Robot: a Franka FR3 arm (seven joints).
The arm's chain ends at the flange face. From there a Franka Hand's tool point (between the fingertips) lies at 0.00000 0.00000 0.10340 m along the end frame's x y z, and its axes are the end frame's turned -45 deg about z.
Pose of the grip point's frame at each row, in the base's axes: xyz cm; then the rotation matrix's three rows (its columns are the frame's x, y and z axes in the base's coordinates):
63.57, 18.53, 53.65; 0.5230, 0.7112, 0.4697; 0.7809, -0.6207, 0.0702; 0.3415, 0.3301, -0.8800
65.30, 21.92, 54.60; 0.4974, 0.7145, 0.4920; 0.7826, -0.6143, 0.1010; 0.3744, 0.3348, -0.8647
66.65, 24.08, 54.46; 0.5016, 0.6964, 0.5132; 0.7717, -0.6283, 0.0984; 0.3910, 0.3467, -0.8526
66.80, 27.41, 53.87; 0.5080, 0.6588, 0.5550; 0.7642, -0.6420, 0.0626; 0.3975, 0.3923, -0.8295
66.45, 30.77, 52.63; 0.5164, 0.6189, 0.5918; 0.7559, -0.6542, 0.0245; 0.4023, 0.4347, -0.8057
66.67, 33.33, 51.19; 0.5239, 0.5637, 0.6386; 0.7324, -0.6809, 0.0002; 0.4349, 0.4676, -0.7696
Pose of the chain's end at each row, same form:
58.71, 17.80, 62.75; 0.8727, 0.1331, 0.4697; 0.1133, -0.9911, 0.0702; 0.4749, -0.0081, -0.8800
60.21, 20.88, 63.54; 0.8569, 0.1535, 0.4920; 0.1190, -0.9878, 0.1010; 0.5015, -0.0280, -0.8647
61.34, 23.06, 63.28; 0.8471, 0.1377, 0.5132; 0.1014, -0.9899, 0.0984; 0.5216, -0.0313, -0.8526
61.06, 26.76, 62.45; 0.8251, 0.1066, 0.5550; 0.0864, -0.9943, 0.0626; 0.5585, -0.0037, -0.8295
60.33, 30.52, 60.96; 0.8028, 0.0725, 0.5918; 0.0719, -0.9971, 0.0245; 0.5918, 0.0229, -0.8057
60.07, 33.33, 59.15; 0.7690, 0.0281, 0.6386; 0.0364, -0.9994, 0.0002; 0.6382, 0.0231, -0.7696

